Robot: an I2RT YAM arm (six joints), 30 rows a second.
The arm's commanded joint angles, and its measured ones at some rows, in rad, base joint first. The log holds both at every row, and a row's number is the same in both.
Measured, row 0:
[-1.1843, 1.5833, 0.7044, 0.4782, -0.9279, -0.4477]
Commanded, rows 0 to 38:
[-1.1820, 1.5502, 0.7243, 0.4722, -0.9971, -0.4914]
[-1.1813, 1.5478, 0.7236, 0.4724, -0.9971, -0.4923]
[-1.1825, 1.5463, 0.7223, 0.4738, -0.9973, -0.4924]
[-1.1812, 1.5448, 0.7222, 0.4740, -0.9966, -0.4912]
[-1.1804, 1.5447, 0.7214, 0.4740, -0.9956, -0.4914]
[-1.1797, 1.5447, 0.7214, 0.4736, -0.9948, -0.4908]
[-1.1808, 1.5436, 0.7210, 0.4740, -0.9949, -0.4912]
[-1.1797, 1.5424, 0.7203, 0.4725, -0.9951, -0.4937]
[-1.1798, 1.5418, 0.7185, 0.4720, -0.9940, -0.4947]
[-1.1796, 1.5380, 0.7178, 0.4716, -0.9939, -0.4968]
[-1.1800, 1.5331, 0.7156, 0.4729, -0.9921, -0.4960]
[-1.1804, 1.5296, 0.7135, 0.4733, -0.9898, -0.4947]
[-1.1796, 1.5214, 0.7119, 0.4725, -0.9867, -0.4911]
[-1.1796, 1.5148, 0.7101, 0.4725, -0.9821, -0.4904]
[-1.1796, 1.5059, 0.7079, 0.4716, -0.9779, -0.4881]
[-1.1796, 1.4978, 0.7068, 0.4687, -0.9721, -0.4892]
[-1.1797, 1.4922, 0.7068, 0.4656, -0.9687, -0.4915]
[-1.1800, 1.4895, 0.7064, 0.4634, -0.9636, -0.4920]
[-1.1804, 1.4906, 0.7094, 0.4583, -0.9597, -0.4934]
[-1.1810, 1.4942, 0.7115, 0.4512, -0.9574, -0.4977]
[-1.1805, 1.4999, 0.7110, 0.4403, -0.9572, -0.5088]
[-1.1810, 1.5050, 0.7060, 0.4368, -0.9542, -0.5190]
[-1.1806, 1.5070, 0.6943, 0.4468, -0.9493, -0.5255]
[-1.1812, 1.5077, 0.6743, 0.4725, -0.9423, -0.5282]
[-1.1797, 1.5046, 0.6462, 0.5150, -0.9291, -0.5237]
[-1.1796, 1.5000, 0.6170, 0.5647, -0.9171, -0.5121]
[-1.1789, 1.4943, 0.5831, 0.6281, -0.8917, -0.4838]
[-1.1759, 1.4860, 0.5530, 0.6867, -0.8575, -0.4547]
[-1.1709, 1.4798, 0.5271, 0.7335, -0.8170, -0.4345]
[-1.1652, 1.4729, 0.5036, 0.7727, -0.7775, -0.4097]
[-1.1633, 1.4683, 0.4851, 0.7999, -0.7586, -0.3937]
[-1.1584, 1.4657, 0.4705, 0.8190, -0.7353, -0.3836]
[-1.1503, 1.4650, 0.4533, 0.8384, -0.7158, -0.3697]
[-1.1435, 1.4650, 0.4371, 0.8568, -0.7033, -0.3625]
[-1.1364, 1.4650, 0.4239, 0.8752, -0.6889, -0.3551]
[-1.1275, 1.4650, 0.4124, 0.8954, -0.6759, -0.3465]
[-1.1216, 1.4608, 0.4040, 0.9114, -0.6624, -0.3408]
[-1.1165, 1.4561, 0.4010, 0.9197, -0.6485, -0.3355]
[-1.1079, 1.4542, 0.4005, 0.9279, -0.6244, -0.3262]
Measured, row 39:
[-1.1236, 1.4837, 0.4110, 0.8261, -0.6933, -0.3637]
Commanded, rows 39 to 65:
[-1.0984, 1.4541, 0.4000, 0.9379, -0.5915, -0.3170]
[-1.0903, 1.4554, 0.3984, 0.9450, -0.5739, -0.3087]
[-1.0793, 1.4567, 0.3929, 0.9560, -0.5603, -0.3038]
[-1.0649, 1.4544, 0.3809, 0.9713, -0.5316, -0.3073]
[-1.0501, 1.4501, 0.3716, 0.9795, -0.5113, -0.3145]
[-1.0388, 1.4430, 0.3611, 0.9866, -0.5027, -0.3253]
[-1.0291, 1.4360, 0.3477, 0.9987, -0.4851, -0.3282]
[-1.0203, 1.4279, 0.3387, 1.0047, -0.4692, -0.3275]
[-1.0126, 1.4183, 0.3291, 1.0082, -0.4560, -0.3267]
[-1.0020, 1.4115, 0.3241, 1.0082, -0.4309, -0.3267]
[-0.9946, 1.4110, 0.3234, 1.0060, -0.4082, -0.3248]
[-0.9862, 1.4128, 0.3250, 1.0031, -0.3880, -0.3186]
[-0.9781, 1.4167, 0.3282, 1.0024, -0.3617, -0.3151]
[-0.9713, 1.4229, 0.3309, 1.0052, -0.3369, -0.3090]
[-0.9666, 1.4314, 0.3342, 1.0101, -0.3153, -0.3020]
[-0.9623, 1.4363, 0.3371, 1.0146, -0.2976, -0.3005]
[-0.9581, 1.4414, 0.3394, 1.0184, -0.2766, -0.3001]
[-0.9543, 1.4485, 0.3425, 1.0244, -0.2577, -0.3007]
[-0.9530, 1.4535, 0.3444, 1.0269, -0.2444, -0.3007]
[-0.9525, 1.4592, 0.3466, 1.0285, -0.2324, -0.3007]
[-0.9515, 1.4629, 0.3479, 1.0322, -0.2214, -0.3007]
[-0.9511, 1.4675, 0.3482, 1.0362, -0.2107, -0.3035]
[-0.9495, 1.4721, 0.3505, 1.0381, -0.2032, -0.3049]
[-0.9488, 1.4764, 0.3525, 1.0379, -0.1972, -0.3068]
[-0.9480, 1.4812, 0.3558, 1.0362, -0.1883, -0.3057]
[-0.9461, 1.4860, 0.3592, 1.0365, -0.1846, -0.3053]
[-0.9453, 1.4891, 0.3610, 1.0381, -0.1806, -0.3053]
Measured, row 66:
[-0.9535, 1.4746, 0.3336, 1.0039, -0.2214, -0.3138]
